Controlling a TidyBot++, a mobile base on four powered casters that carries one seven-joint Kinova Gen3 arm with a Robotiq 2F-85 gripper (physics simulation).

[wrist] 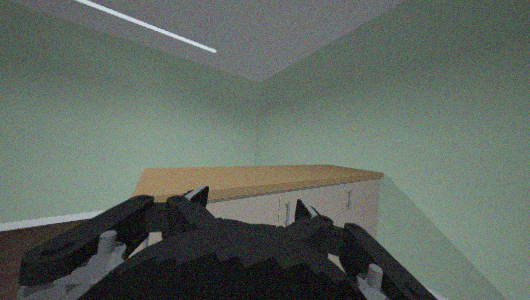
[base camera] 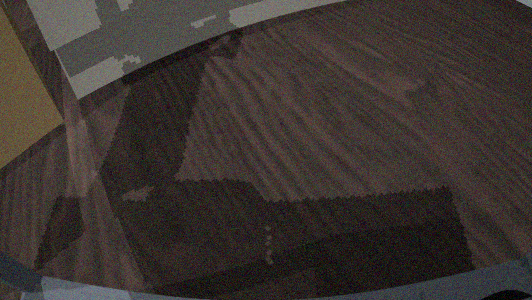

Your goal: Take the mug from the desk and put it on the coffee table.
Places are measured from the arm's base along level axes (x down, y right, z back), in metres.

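Where they show: gripper, fingertip midpoint: [wrist: 252, 202].
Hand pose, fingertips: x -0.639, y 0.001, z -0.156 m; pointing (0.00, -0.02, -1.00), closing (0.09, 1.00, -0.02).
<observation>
Each offset is from my fingertips to the top centre of the thing. "spot": to the spot under its first point. Level surfaces: height alone.
My gripper [wrist: 252, 202] is open and empty in the wrist view, with its two fingertips well apart. Beyond it a long piece of furniture with an orange-brown wooden top {dx +0.125 m} [wrist: 240, 179] and pale doors with handles stands in the corner of the room; I cannot tell if it is the desk. No mug shows in either view, and no coffee table can be made out. The gripper does not show in the base camera view, where a dark shadow of the arm and base lies on the floor.
In the base camera view, a pale grey and white furniture face {spot: dx +0.962, dy -0.253, dz -0.509 m} [base camera: 150, 32] is at the upper left and a tan-yellow panel {spot: dx +0.941, dy -0.466, dz -0.297 m} [base camera: 22, 100] at the left edge. Dark wood floor {dx +1.035 m} [base camera: 320, 125] lies in front of my base's blue-grey edge [base camera: 90, 289]. Green walls [wrist: 445, 150] meet behind the wooden-topped furniture.
</observation>
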